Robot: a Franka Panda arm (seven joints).
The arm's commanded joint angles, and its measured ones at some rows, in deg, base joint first. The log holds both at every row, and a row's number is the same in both.
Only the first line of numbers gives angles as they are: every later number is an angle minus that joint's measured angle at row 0.
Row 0, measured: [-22.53, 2.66, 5.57, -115.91, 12.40, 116.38, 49.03]
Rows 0 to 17, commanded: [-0.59, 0.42, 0.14, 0.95, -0.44, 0.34, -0.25]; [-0.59, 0.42, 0.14, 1.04, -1.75, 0.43, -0.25]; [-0.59, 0.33, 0.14, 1.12, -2.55, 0.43, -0.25]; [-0.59, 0.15, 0.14, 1.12, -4.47, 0.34, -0.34]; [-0.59, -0.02, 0.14, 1.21, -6.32, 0.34, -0.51]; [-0.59, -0.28, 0.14, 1.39, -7.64, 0.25, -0.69]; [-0.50, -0.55, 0.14, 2.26, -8.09, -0.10, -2.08]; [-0.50, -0.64, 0.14, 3.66, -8.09, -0.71, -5.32]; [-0.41, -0.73, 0.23, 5.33, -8.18, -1.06, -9.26]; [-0.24, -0.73, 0.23, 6.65, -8.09, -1.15, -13.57]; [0.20, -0.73, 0.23, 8.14, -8.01, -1.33, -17.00]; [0.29, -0.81, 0.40, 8.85, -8.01, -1.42, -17.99]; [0.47, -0.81, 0.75, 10.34, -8.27, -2.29, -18.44]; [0.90, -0.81, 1.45, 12.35, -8.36, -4.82, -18.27]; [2.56, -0.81, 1.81, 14.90, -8.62, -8.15, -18.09]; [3.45, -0.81, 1.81, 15.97, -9.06, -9.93, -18.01]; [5.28, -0.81, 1.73, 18.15, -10.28, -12.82, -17.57]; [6.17, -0.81, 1.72, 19.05, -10.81, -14.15, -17.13]
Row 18, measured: [1.90, -0.99, 1.18, 12.77, -7.62, -6.32, -17.89]
